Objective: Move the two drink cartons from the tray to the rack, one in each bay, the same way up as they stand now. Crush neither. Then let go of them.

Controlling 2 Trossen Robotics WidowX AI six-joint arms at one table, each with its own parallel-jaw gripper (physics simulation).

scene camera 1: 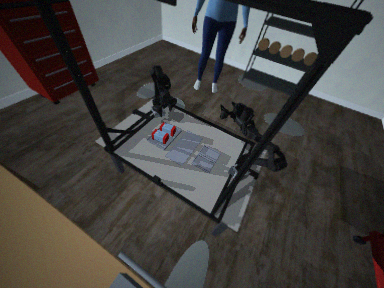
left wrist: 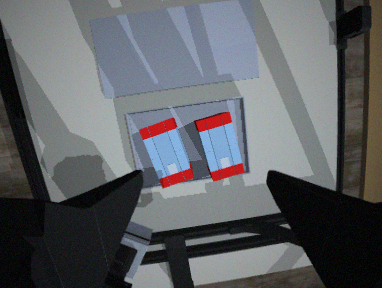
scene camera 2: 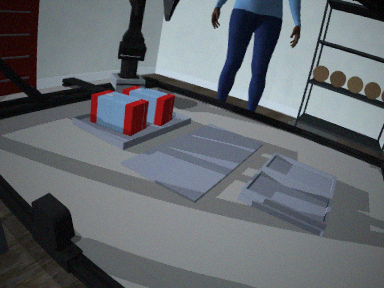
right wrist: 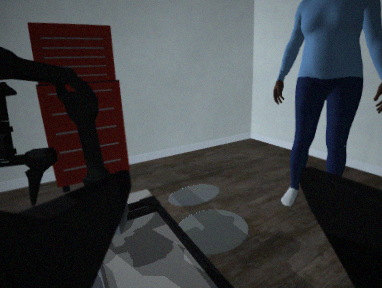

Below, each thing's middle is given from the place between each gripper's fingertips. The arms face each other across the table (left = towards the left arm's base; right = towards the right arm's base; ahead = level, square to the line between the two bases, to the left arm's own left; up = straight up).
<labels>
My right gripper is now 22 cm past the flat grey mat [scene camera 2: 191, 165], 13 cm to the right of it and 41 cm above it. The rest, counted from my right hand: grey tray [scene camera 2: 118, 139]: 27 cm behind, 33 cm to the left, 41 cm below.
Now: left hand 25 cm above the grey tray and 2 cm to the right of it. The rest, counted from my left hand: flat grey mat 26 cm below, 18 cm to the right, 4 cm ahead.
</labels>
